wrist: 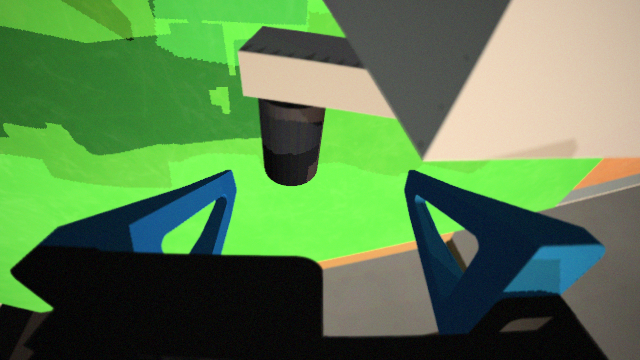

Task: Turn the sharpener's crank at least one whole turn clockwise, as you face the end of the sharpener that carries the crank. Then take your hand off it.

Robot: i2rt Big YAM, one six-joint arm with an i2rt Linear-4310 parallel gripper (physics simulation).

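Frame: origin at the arm's base, x ahead, y left, z up, level; millimetres.
Seen in the pictures: gripper, fingertip midpoint: (320,179).
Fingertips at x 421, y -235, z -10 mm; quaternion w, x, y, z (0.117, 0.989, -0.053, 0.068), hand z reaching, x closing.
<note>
A point is followed by its place in that frame.
The sharpener (520,85) fills the upper right, with a pale side and a dark grey face that narrows to a corner. Its crank arm (310,82) is a pale bar with a dark edge and comes out to the left from behind the grey face. A black cylindrical crank handle (291,142) @(x 413, y -186, z 15 mm) hangs from the arm's outer end. My gripper (320,179) @(x 421, y -235, z -10 mm) is open, with its two blue fingers wide apart and nothing between them. The handle shows a little above the gap between the fingertips, nearer the left finger, and touches neither finger in this view. The sharpener's top part is cut off by the frame.
A bright green mat (280,220) @(x 374, y -358, z -66 mm) lies under the crank, with dark shadows across its upper left. An orange-brown table edge (615,170) shows at the right, and grey floor (370,295) lies beyond it.
</note>
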